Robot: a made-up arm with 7 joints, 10 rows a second.
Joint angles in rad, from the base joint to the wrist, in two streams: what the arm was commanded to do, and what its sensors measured. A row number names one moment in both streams.
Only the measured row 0 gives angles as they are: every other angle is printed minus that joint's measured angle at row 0.
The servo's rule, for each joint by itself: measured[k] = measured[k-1] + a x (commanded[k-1-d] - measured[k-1]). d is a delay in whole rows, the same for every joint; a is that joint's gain. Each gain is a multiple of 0.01, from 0.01 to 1. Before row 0 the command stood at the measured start. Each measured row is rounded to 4 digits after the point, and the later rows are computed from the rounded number. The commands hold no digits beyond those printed.
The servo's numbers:
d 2
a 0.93 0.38 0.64 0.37 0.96 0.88 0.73
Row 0, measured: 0.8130 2.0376 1.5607 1.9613 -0.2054 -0.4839 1.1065
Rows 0 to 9, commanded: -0.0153 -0.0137 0.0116 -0.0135 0.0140 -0.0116 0.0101; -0.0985 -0.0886 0.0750 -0.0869 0.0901 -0.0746 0.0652; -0.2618 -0.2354 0.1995 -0.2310 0.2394 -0.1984 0.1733; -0.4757 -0.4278 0.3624 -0.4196 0.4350 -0.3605 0.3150; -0.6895 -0.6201 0.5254 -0.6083 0.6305 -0.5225 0.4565; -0.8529 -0.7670 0.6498 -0.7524 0.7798 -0.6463 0.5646; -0.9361 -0.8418 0.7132 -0.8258 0.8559 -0.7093 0.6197; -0.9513 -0.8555 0.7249 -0.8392 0.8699 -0.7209 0.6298; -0.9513 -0.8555 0.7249 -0.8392 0.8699 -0.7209 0.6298; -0.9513 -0.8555 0.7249 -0.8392 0.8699 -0.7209 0.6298
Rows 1 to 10, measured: 0.0000 0.0000 0.0000 0.0000 0.0000 0.0000 0.0000; 0.0000 0.0000 0.0000 0.0000 0.0000 0.0000 0.0000; -0.0142 -0.0052 0.0074 -0.0050 0.0134 -0.0102 0.0074; -0.0926 -0.0369 0.0507 -0.0353 0.0870 -0.0669 0.0496; -0.2500 -0.1123 0.1459 -0.1077 0.2333 -0.1826 0.1399; -0.4599 -0.2322 0.2845 -0.2231 0.4269 -0.3392 0.2677; -0.6734 -0.3796 0.4387 -0.3656 0.6224 -0.5005 0.4055; -0.8403 -0.5268 0.5738 -0.5087 0.7735 -0.6288 0.5216; -0.9294 -0.6465 0.6630 -0.6260 0.8526 -0.6996 0.5932; -0.9498 -0.7259 0.7026 -0.7049 0.8692 -0.7183 0.6199
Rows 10 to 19, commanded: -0.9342 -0.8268 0.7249 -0.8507 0.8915 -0.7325 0.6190; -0.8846 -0.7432 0.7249 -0.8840 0.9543 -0.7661 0.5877; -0.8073 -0.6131 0.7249 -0.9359 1.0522 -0.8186 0.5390; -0.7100 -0.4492 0.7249 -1.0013 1.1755 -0.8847 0.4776; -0.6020 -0.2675 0.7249 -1.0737 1.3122 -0.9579 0.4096; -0.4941 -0.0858 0.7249 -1.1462 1.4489 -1.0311 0.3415; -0.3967 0.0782 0.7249 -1.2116 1.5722 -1.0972 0.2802; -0.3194 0.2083 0.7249 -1.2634 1.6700 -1.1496 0.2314; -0.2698 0.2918 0.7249 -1.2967 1.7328 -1.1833 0.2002; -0.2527 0.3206 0.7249 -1.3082 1.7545 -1.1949 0.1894
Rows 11 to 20, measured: -0.9512 -0.7751 0.7169 -0.7546 0.8699 -0.7206 0.6271; -0.9513 -0.8057 0.7220 -0.7859 0.8699 -0.7209 0.6291; -0.9354 -0.8137 0.7239 -0.8099 0.8906 -0.7311 0.6217; -0.8882 -0.7869 0.7245 -0.8373 0.9518 -0.7619 0.5969; -0.8130 -0.7209 0.7248 -0.8738 1.0482 -0.8118 0.5546; -0.7172 -0.6177 0.7249 -0.9210 1.1704 -0.8760 0.4984; -0.6101 -0.4846 0.7249 -0.9775 1.3065 -0.9481 0.4336; -0.5022 -0.3331 0.7249 -1.0399 1.4432 -1.0211 0.3664; -0.4041 -0.1768 0.7249 -1.1034 1.5670 -1.0881 0.3035; -0.3253 -0.0305 0.7249 -1.1626 1.6659 -1.1422 0.2509
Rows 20 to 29, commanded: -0.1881 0.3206 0.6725 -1.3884 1.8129 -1.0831 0.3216; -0.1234 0.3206 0.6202 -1.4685 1.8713 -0.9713 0.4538; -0.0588 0.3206 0.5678 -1.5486 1.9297 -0.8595 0.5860; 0.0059 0.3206 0.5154 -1.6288 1.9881 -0.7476 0.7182; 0.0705 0.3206 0.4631 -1.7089 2.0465 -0.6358 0.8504; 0.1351 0.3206 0.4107 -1.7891 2.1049 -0.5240 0.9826; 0.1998 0.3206 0.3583 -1.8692 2.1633 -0.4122 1.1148; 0.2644 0.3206 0.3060 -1.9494 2.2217 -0.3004 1.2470; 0.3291 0.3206 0.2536 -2.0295 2.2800 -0.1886 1.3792; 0.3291 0.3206 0.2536 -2.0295 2.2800 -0.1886 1.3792
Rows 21 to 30, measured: -0.2737 0.0920 0.7249 -1.2122 1.7301 -1.1784 0.2139; -0.2542 0.1789 0.7249 -1.2477 1.7535 -1.1929 0.1960; -0.1927 0.2327 0.6914 -1.2998 1.8105 -1.0963 0.2877; -0.1283 0.2661 0.6458 -1.3622 1.8689 -0.9863 0.4090; -0.0637 0.2868 0.5959 -1.4312 1.9273 -0.8747 0.5382; 0.0010 0.2996 0.5444 -1.5043 1.9857 -0.7629 0.6696; 0.0656 0.3076 0.4924 -1.5800 2.0441 -0.6511 0.8016; 0.1302 0.3125 0.4401 -1.6574 2.1025 -0.5393 0.9337; 0.1949 0.3156 0.3877 -1.7358 2.1609 -0.4275 1.0659; 0.2595 0.3175 0.3354 -1.8148 2.2193 -0.3157 1.1981
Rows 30 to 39, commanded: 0.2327 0.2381 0.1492 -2.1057 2.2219 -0.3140 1.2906; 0.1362 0.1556 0.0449 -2.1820 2.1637 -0.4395 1.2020; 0.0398 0.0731 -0.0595 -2.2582 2.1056 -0.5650 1.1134; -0.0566 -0.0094 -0.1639 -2.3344 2.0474 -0.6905 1.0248; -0.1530 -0.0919 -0.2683 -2.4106 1.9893 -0.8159 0.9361; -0.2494 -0.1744 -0.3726 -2.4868 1.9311 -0.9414 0.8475; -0.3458 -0.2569 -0.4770 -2.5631 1.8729 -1.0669 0.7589; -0.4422 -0.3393 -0.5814 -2.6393 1.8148 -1.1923 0.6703; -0.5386 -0.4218 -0.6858 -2.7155 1.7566 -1.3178 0.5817; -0.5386 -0.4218 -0.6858 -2.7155 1.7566 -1.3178 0.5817
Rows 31 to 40, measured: 0.3242 0.3187 0.2830 -1.8942 2.2776 -0.2039 1.3303; 0.3288 0.3194 0.2642 -1.9443 2.2799 -0.1904 1.3660; 0.2394 0.2885 0.1906 -2.0040 2.2242 -0.2992 1.3110; 0.1434 0.2380 0.0974 -2.0699 2.1661 -0.4227 1.2314; 0.0471 0.1753 -0.0030 -2.1396 2.1080 -0.5479 1.1453; -0.0493 0.1051 -0.1060 -2.2117 2.0498 -0.6734 1.0573; -0.1457 0.0302 -0.2099 -2.2853 1.9917 -0.7988 0.9688; -0.2421 -0.0475 -0.3140 -2.3599 1.9335 -0.9243 0.8803; -0.3385 -0.1271 -0.4183 -2.4351 1.8753 -1.0498 0.7917; -0.4349 -0.2077 -0.5227 -2.5107 1.8172 -1.1752 0.7031
